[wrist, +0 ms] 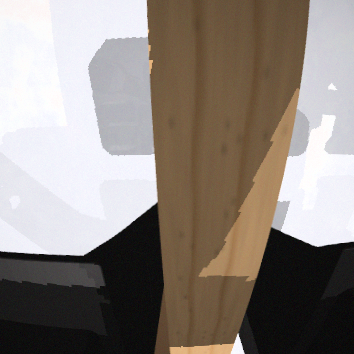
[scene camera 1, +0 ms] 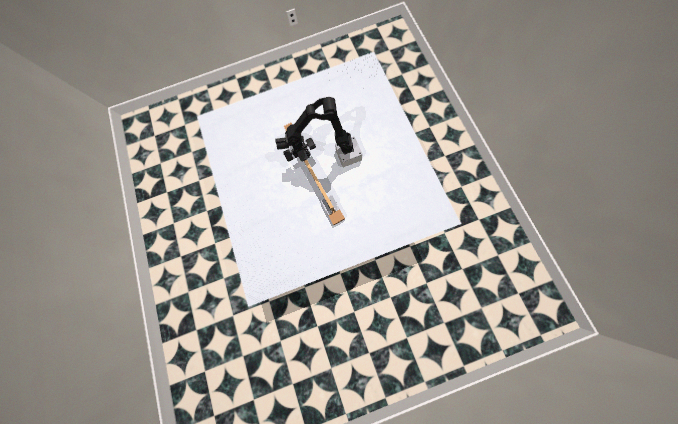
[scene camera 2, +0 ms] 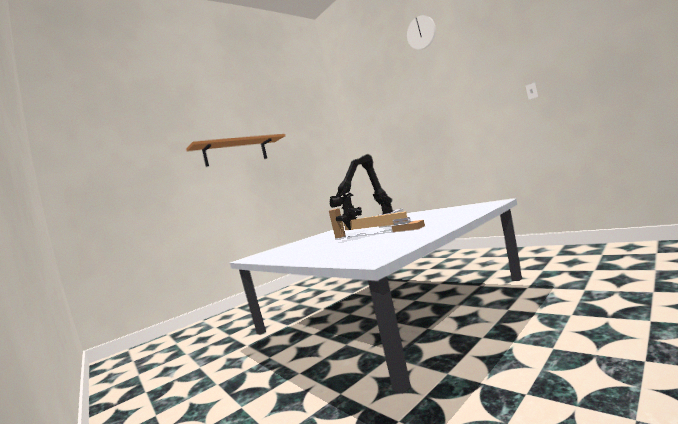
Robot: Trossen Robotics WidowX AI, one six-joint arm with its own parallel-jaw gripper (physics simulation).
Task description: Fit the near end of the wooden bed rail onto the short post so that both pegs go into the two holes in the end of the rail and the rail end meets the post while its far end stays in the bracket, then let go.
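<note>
A wooden bed rail (wrist: 224,88) is gripped by my gripper (wrist: 187,206).
</note>
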